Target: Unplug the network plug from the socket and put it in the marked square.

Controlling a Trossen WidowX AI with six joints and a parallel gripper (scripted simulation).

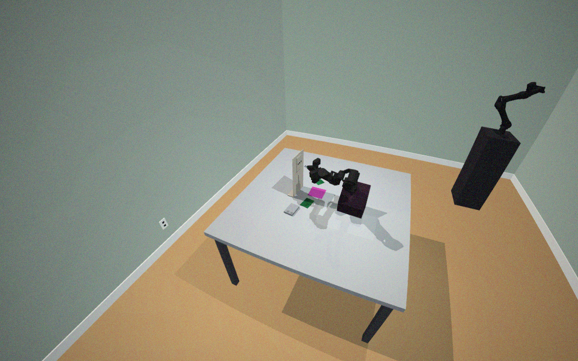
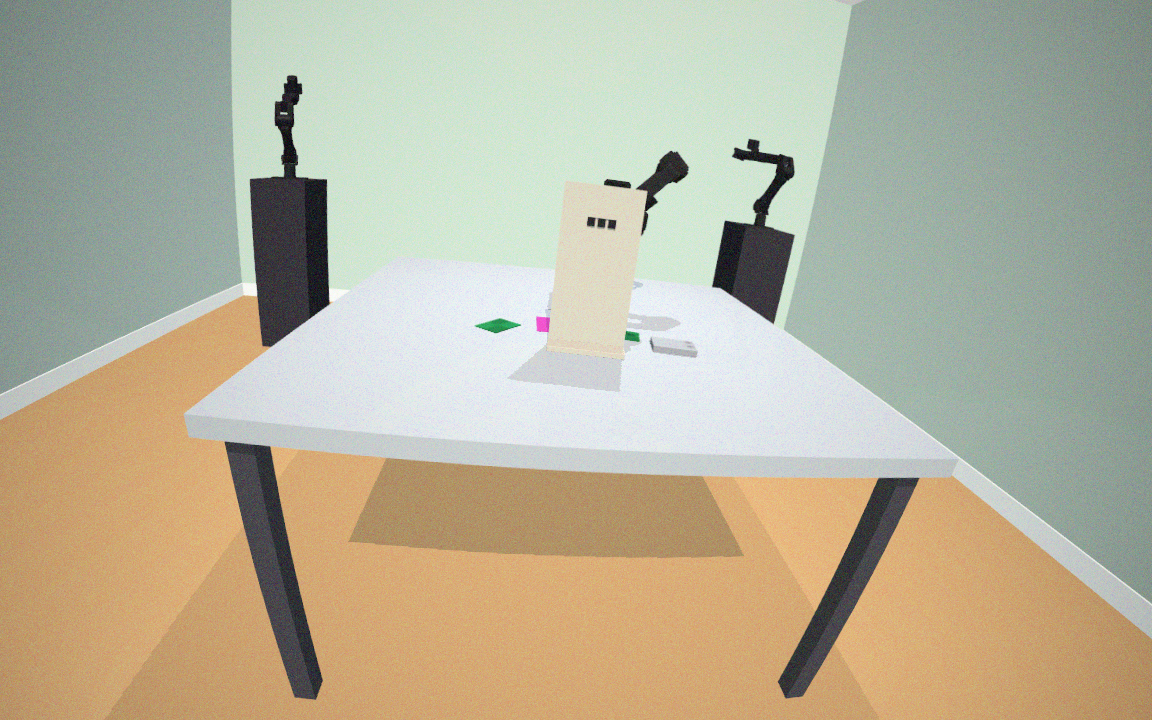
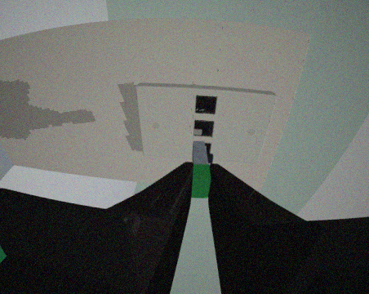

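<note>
Now: the magenta marked square 7 cm behind my gripper tip, 7 cm to the right of it and 27 cm below it. The rest, counted from my gripper tip: beige upright panel: 9 cm ahead, 2 cm to the right, 11 cm below; network plug: 1 cm ahead.
</note>
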